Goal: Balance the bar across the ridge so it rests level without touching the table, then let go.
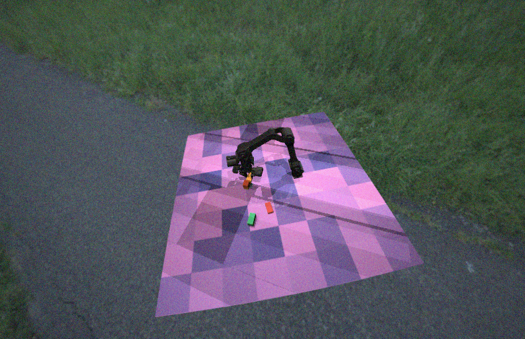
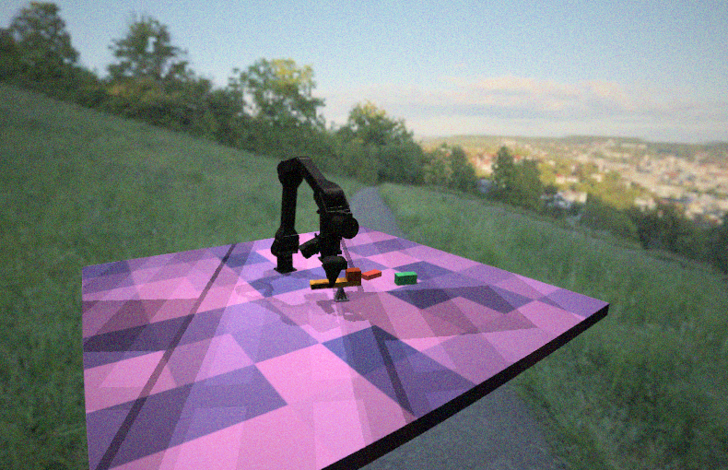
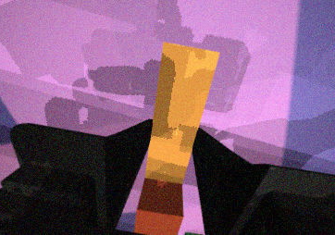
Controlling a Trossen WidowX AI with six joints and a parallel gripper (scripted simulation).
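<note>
The bar lies 2 cm ahead of my gripper tip, 4 cm to the left of it and 1 cm above it. Also, from my gripper tip: green block (2 cm ahead, 27 cm to the left, 3 cm below); then orange-red block (9 cm behind, 22 cm to the left, 4 cm below).
</note>
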